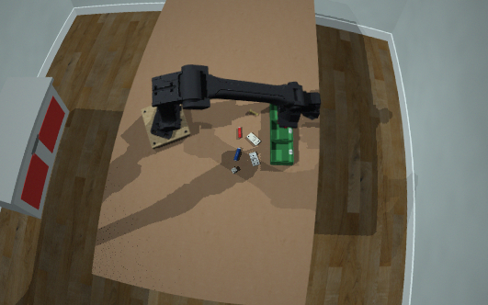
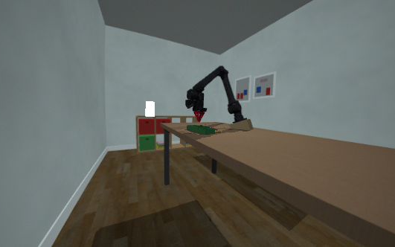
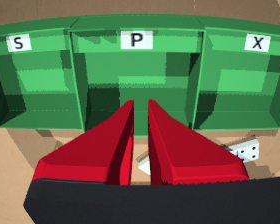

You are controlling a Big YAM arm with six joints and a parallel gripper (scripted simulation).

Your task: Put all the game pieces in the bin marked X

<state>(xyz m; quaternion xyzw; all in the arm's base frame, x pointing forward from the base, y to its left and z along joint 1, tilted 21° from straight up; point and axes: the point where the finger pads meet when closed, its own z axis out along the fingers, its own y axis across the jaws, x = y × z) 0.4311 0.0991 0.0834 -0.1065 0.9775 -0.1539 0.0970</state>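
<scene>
My gripper is now 10 mm past the green bin and 60 mm above it. The rest, counted from my hand: white domino-like piece (80 mm behind, 120 mm to the right, 80 mm below); small red piece (160 mm behind, 30 mm to the right, 80 mm below); brass part (130 mm behind, 70 mm to the left, 70 mm below).
</scene>
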